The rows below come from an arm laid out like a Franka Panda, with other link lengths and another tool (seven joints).
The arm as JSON. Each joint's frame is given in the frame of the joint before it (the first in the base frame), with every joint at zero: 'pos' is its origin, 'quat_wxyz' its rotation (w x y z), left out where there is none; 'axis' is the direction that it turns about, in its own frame. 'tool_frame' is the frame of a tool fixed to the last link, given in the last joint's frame.
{
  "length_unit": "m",
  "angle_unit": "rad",
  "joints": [
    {
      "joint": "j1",
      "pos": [
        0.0,
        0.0,
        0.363
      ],
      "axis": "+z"
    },
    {
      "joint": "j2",
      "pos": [
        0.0,
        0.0,
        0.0
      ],
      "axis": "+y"
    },
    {
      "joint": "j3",
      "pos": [
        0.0,
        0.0,
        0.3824
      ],
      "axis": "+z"
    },
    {
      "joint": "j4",
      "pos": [
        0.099,
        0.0,
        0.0
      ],
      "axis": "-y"
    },
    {
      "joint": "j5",
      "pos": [
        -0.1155,
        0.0,
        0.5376
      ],
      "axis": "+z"
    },
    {
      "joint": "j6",
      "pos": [
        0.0,
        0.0,
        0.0
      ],
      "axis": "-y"
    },
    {
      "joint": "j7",
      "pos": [
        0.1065,
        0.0,
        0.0
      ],
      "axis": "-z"
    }
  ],
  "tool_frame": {
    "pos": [
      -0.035,
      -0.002,
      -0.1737
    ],
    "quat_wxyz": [
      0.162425,
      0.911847,
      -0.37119,
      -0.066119
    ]
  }
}
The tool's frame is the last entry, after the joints.
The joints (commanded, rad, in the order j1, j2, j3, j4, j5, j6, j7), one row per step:
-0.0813, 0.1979, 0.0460, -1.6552, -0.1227, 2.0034, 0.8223
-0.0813, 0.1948, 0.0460, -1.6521, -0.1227, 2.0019, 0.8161
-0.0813, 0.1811, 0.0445, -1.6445, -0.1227, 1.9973, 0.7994
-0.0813, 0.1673, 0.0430, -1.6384, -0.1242, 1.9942, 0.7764
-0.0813, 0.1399, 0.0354, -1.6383, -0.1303, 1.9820, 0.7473
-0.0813, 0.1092, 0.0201, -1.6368, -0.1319, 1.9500, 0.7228
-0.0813, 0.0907, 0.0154, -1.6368, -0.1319, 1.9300, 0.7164
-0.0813, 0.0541, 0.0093, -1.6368, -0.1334, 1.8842, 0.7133
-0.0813, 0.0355, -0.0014, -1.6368, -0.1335, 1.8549, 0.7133
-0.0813, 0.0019, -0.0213, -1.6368, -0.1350, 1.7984, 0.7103
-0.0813, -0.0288, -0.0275, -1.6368, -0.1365, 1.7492, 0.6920
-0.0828, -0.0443, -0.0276, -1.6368, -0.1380, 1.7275, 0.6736
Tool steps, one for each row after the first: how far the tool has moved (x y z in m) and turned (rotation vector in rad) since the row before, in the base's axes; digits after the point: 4 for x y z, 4 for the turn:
-0.0003, -0.0002, 0.0044, -0.0013, -0.0040, 0.0059
-0.0020, -0.0016, 0.0158, -0.0043, -0.0148, 0.0143
-0.0025, -0.0019, 0.0150, -0.0071, -0.0141, 0.0210
-0.0083, -0.0072, 0.0210, -0.0147, -0.0115, 0.0207
-0.0127, -0.0125, 0.0221, -0.0100, 0.0030, 0.0049
-0.0079, -0.0036, 0.0125, -0.0024, 0.0023, -0.0010
-0.0169, -0.0045, 0.0237, -0.0032, 0.0094, -0.0088
-0.0103, -0.0078, 0.0112, -0.0003, 0.0105, -0.0145
-0.0201, -0.0145, 0.0195, -0.0005, 0.0229, -0.0244
-0.0183, -0.0044, 0.0177, -0.0016, 0.0208, 0.0052
-0.0091, -0.0014, 0.0091, -0.0027, 0.0088, 0.0136

